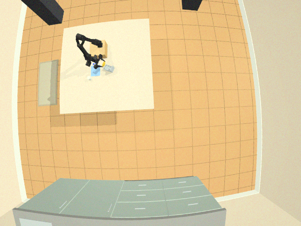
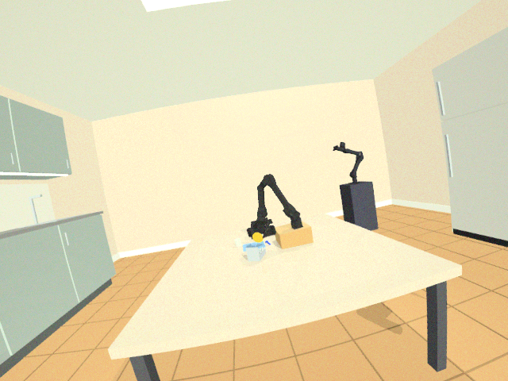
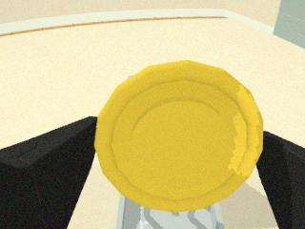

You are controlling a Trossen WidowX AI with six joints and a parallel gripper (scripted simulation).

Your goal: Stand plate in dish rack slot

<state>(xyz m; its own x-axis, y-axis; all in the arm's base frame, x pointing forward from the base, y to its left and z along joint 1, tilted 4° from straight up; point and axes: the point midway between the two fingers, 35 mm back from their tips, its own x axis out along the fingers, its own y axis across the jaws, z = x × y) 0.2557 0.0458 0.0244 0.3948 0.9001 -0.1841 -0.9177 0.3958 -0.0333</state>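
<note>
Right now my gripper tip is 80 mm above the dish rack, 30 mm to the right of it and 20 mm short of it. From my gripper tip the other things lie so: blue mat: 160 mm to the right, 100 mm below, 30 mm ahead; yellow plate: 10 mm to the right.
</note>
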